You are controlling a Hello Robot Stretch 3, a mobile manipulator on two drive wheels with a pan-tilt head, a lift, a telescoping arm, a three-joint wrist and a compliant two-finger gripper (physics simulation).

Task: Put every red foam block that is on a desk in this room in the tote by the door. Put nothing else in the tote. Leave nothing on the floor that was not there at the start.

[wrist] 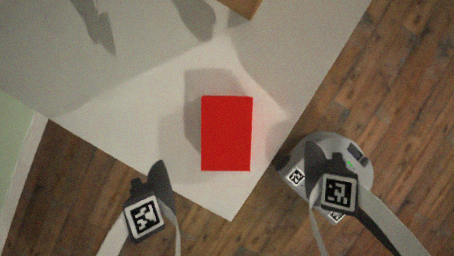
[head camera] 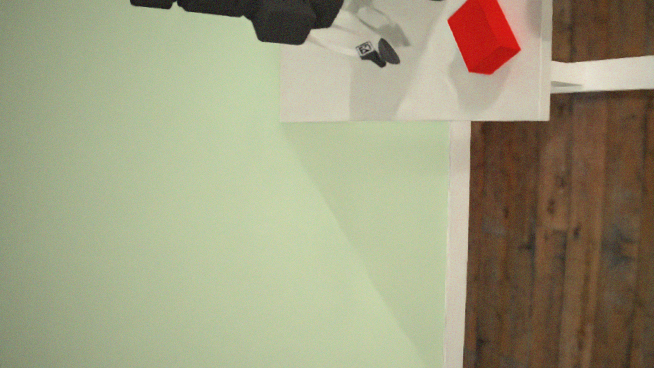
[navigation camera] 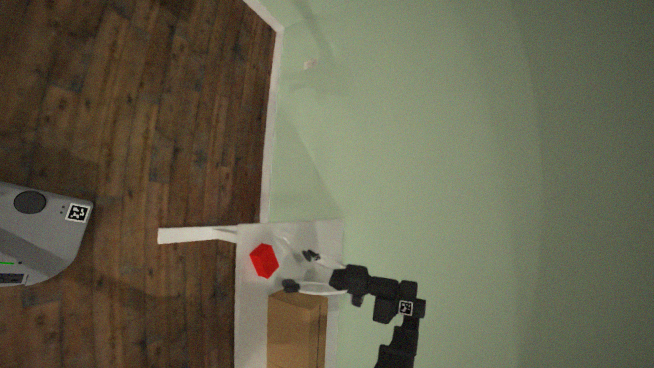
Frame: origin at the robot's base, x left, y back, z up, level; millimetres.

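Seen in the pictures: gripper, fingertip midpoint: (wrist: 236, 169) (head camera: 422, 23) (navigation camera: 292, 268); robot's base, origin of the base link: (wrist: 304, 181) (navigation camera: 30, 201).
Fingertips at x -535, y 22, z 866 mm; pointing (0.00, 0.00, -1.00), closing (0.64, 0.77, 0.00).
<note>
Offsets run from my fingertips to a thing's middle. "spot": to the spot under its first point. Level surfaces: height alone.
A red foam block {dx -10, dy +1, dz -123 mm} (head camera: 487, 40) (navigation camera: 264, 260) (wrist: 226, 133) lies on the white desk {dz -146 mm} (head camera: 315, 102) (navigation camera: 250, 325) (wrist: 132, 120), near its corner. My gripper (head camera: 411, 26) (navigation camera: 300, 270) (wrist: 236, 169) is partly open, with nothing between its fingers. In the head and navigation views its fingertips are on the wall side of the block, apart from it. In the wrist view the block is ahead of the fingertips, roughly centred between them. The height of the fingers above the desk is hard to tell. One finger is mostly cut off in the head view. The tote does not show.
A brown cardboard box {dx -167, dy +238, dz -56 mm} (navigation camera: 295, 332) (wrist: 243, 7) stands on the desk near one finger. A green wall (head camera: 175, 200) (navigation camera: 425, 150) runs behind the desk. A white desk leg {spot: dx -195, dy -14, dz -841 mm} (head camera: 612, 73) (navigation camera: 190, 235) shows over the wooden floor. My base (navigation camera: 45, 237) (wrist: 327, 141) is beside the desk.
</note>
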